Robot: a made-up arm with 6 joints.
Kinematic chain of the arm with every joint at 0, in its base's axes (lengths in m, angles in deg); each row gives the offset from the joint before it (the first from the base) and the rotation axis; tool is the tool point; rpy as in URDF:
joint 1: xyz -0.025 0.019 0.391 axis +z
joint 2: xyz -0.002 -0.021 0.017 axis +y
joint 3: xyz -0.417 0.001 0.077 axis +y
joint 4: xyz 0.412 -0.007 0.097 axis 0.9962 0 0.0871
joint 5: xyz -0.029 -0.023 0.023 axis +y
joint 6: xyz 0.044 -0.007 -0.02 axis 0.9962 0 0.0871
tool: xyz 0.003 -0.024 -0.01 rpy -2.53 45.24 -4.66
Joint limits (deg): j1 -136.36..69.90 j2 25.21..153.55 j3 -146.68..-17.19 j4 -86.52..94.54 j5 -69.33..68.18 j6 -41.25..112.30
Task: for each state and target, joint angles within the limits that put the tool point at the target. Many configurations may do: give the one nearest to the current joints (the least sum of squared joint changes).
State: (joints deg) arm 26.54 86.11 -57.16 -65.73 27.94 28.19
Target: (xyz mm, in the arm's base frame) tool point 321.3 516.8 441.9
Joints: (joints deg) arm 62.10 121.35 -62.47 -68.85 21.33 26.46
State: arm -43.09 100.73 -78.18 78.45 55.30 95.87
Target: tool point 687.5 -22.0 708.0
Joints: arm -3.96 126.77 -117.55 84.25 34.86 101.10
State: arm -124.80 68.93 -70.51 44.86 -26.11 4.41
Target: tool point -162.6 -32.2 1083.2
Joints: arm -128.46 50.85 -83.84 43.04 -27.80 3.79
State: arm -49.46 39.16 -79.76 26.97 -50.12 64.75
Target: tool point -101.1 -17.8 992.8
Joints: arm -43.16 25.21 -57.91 34.94 -61.15 55.62
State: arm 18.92 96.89 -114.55 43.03 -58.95 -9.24
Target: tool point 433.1 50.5 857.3
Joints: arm 16.33 80.68 -72.86 51.17 -57.63 -11.29
